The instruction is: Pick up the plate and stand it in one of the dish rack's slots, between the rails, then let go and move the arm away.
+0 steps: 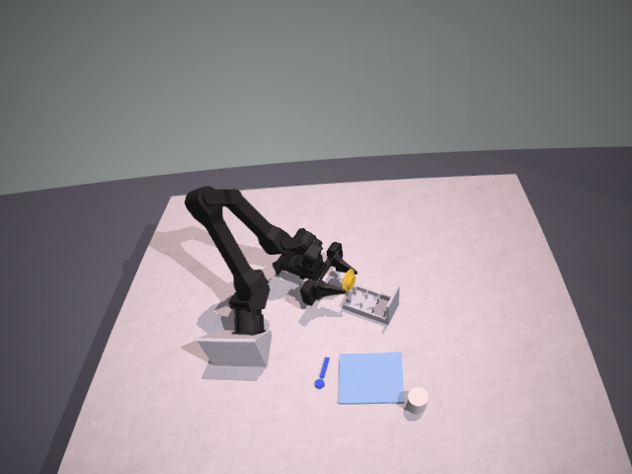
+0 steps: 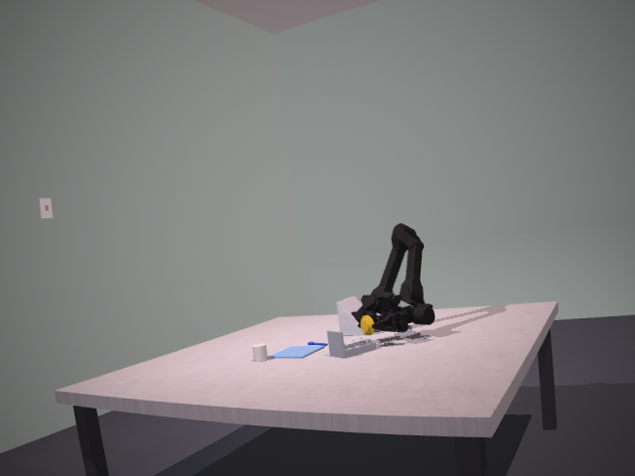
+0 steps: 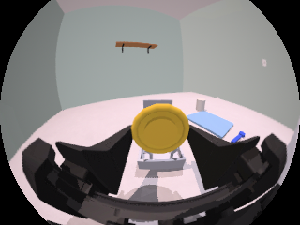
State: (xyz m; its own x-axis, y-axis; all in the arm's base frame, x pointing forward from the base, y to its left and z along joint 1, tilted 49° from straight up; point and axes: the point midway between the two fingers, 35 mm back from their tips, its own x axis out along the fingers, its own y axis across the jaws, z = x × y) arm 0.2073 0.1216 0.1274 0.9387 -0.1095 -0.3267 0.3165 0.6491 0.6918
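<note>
Right now my gripper tip is 50 mm short of the grey dish rack, 50 mm above it and 20 mm to the left of it. The rest, counted from my gripper tip: blue mat (230 mm to the right, 70 mm below, 70 mm ahead); then blue spoon (240 mm to the right, 70 mm below, 50 mm behind); then yellow plate (10 mm behind).
</note>
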